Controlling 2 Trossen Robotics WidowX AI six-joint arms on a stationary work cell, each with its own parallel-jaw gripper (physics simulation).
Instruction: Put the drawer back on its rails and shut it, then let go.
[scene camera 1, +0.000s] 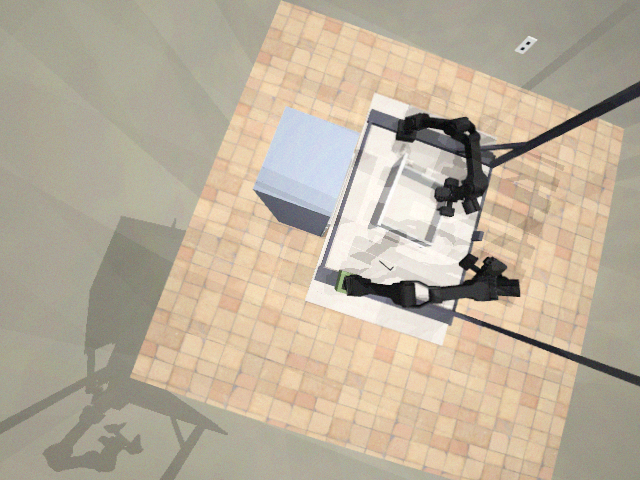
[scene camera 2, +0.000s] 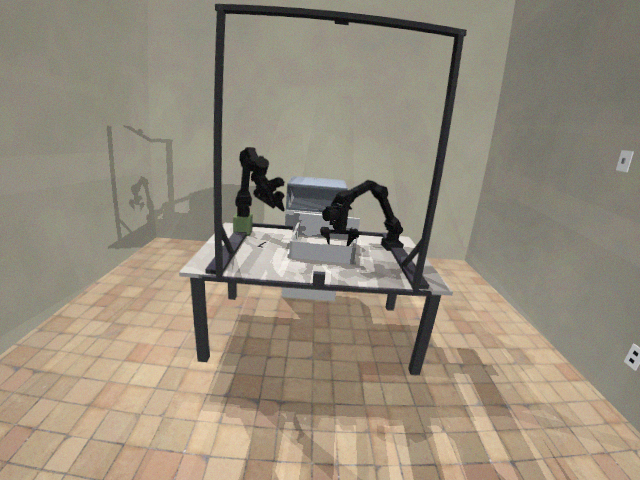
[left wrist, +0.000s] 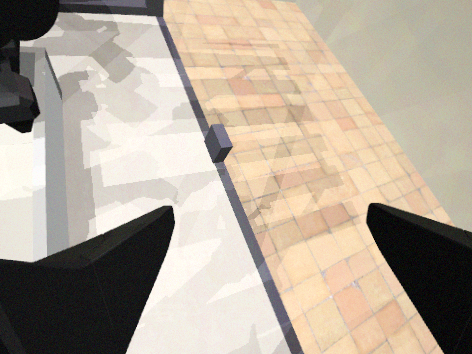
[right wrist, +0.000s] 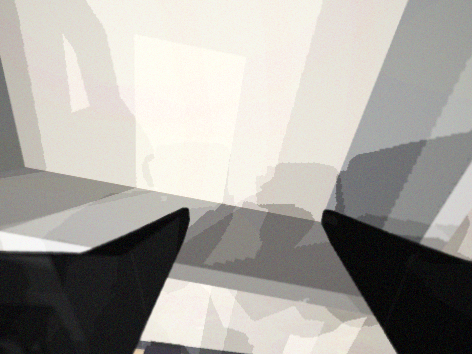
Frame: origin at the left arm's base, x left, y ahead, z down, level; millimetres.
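Where they show: left gripper, fingertip midpoint: (scene camera 2: 279, 209) (left wrist: 269, 213); right gripper, fingertip midpoint: (scene camera 2: 337, 248) (right wrist: 254, 214); left arm's base, origin of the base link: (scene camera 1: 349, 283) (scene camera 2: 242, 215); right arm's base, origin of the base link: (scene camera 1: 407, 129) (scene camera 2: 392, 241).
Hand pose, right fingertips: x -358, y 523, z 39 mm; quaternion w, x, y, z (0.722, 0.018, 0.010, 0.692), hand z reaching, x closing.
Each offset is from my right fingertips to the top centre of the thing. "*": to the spot under its first point. Level surfaces: height alone.
The drawer, a pale grey open box (scene camera 1: 405, 236) (scene camera 2: 321, 252) (left wrist: 56, 175), sits upright on the table, apart from the blue-grey cabinet @(dx +685, dy -71, dz -214 mm) (scene camera 1: 315, 149) (scene camera 2: 316, 183), whose opening shows in scene camera 2. The drawer's taller panel @(* dx +281, dy -58, dz -91 mm) (scene camera 1: 391, 192) faces the cabinet. My right gripper (scene camera 1: 448, 197) (scene camera 2: 340, 240) (right wrist: 254, 214) is open and empty, low at the drawer wall farthest from the cabinet, which shows below and between its fingertips in the right wrist view. My left gripper (scene camera 1: 481, 262) (scene camera 2: 280, 194) (left wrist: 269, 213) is open and empty, raised near the table's edge, away from the drawer. The rails are not discernible.
A green block @(dx +358, dy -523, dz -39 mm) (scene camera 1: 341, 282) (scene camera 2: 242, 223) is at the left arm's base. A thin dark angled mark @(* dx +168, dy -387, dz +70 mm) (scene camera 1: 386, 265) (scene camera 2: 262, 244) is on the white table @(dz +69 mm) (scene camera 1: 377, 315) (scene camera 2: 196, 266). A dark frame (scene camera 2: 219, 129) surrounds the workspace. A small dark box @(dx -267, dy -110, dz +12 mm) (scene camera 1: 477, 236) (scene camera 2: 318, 278) (left wrist: 218, 144) sticks up at the table edge.
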